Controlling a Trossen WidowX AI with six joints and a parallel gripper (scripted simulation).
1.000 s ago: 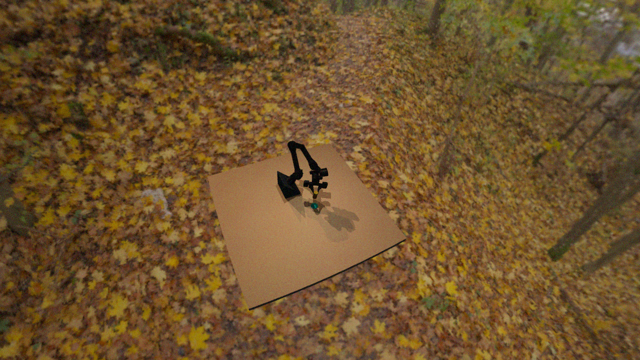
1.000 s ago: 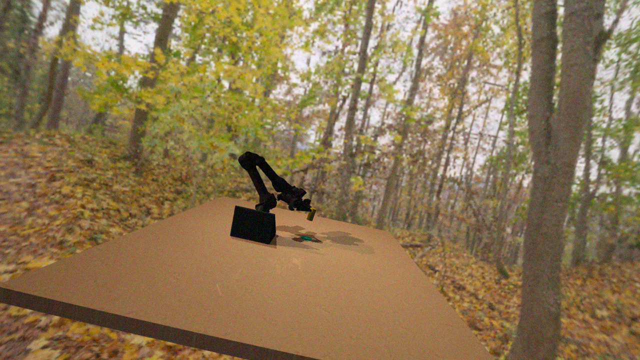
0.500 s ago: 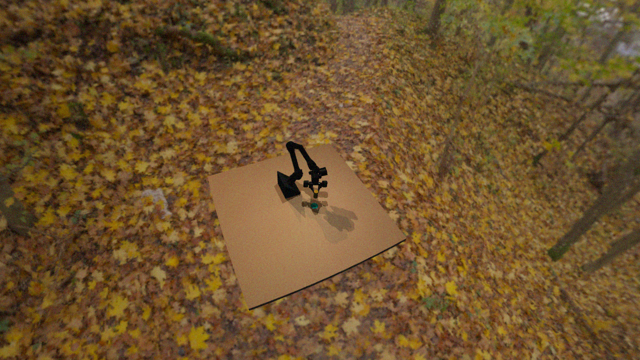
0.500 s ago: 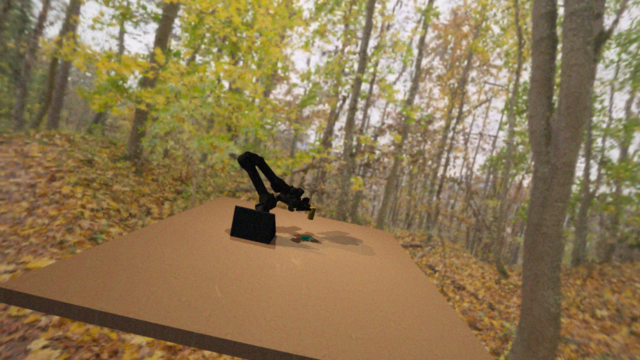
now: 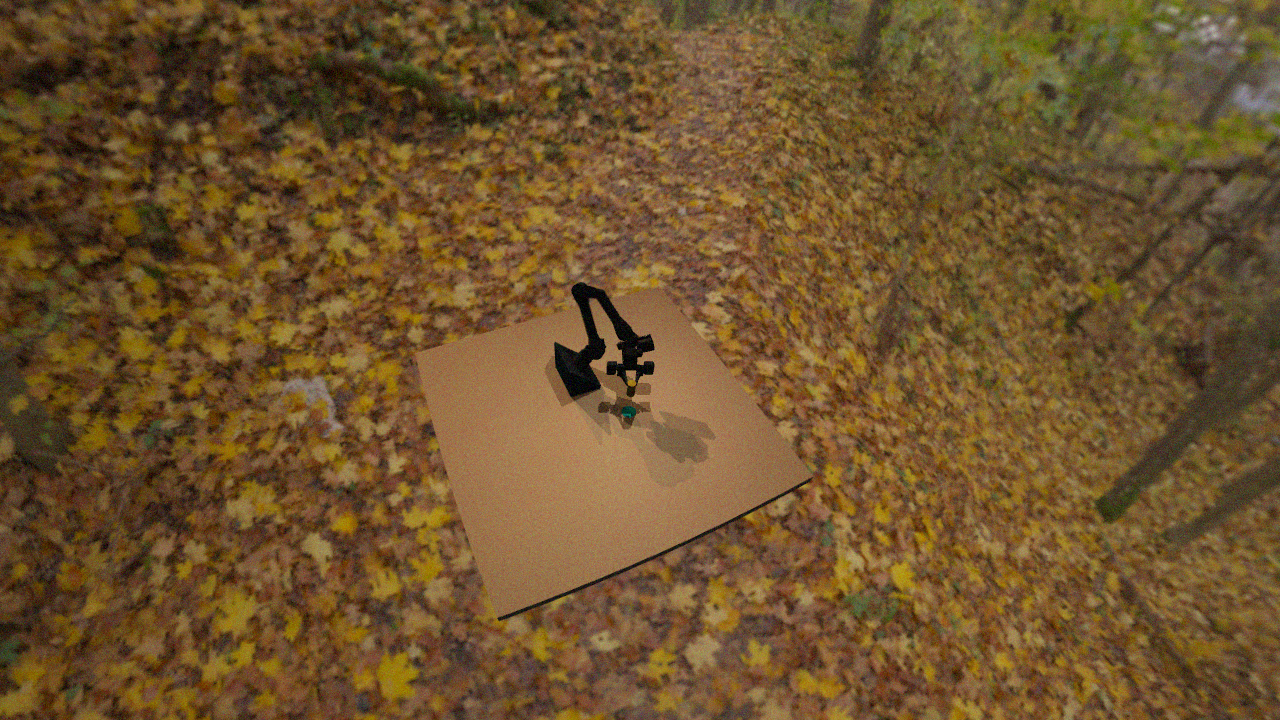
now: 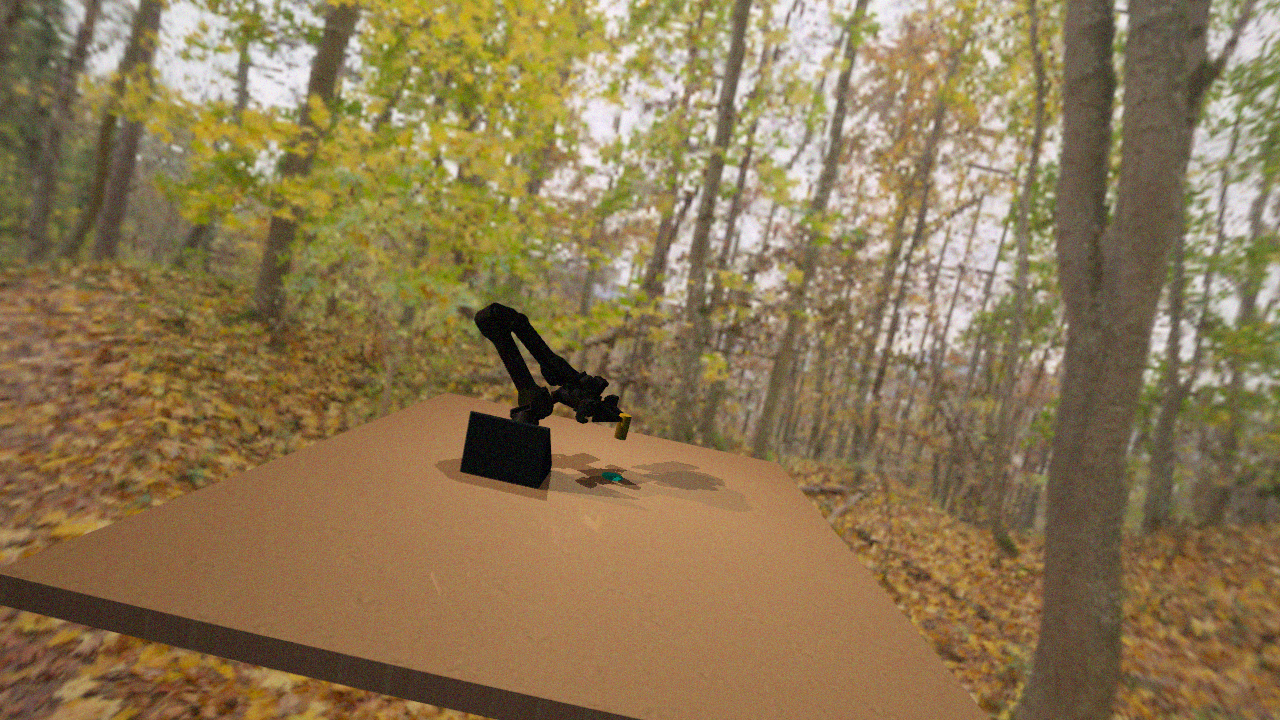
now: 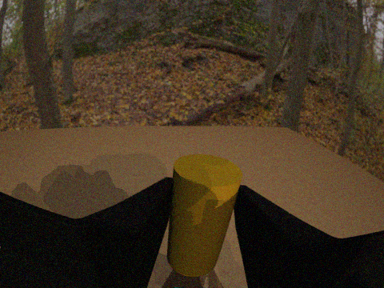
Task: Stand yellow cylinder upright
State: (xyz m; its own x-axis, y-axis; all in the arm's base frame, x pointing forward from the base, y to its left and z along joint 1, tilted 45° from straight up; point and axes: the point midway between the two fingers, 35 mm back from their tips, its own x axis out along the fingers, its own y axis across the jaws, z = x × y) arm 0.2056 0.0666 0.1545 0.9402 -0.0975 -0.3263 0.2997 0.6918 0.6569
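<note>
The cyan circle is 16 cm below my gripper tip. The rest, counted from my gripper tip: yellow tall cylinder (2 cm below).
</note>
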